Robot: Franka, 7 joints.
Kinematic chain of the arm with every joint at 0, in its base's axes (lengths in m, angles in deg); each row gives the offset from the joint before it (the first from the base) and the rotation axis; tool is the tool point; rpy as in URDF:
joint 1: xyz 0 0 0.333 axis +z
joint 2: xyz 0 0 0 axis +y
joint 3: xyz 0 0 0.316 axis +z
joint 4: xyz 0.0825 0 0 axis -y
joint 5: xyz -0.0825 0 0.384 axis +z
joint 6: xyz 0 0 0 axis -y
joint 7: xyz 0.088 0 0 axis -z
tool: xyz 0 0 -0.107 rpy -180 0 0
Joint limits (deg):
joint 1: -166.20..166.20
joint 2: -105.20..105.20
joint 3: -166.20..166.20
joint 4: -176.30..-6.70
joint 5: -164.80..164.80
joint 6: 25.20..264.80
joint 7: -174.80..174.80
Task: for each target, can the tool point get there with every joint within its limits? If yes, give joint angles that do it. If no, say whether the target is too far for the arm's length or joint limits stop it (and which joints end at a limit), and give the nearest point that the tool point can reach.
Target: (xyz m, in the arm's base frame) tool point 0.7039 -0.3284 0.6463
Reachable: yes | joints -9.74 70.58 -93.11 -34.48 20.30 187.67 -28.65
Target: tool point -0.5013 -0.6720 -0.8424
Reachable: no: too far | nearest point -0.3221 -0.4317 -0.2954 | short by 0.624 m
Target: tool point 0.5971 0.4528 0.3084
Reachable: yes | joints 77.09 78.54 -63.33 -63.28 118.48 189.77 -79.47
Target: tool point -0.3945 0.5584 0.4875
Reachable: yes | joints 3.66 -55.97 105.19 -96.10 65.76 181.53 80.84
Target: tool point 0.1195 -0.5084 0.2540
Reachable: yes | joints 27.19 -47.37 -100.52 -136.23 47.06 169.14 144.22
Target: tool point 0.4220 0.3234 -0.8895
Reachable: no: too far | nearest point 0.3211 0.2461 -0.3468 | short by 0.557 m
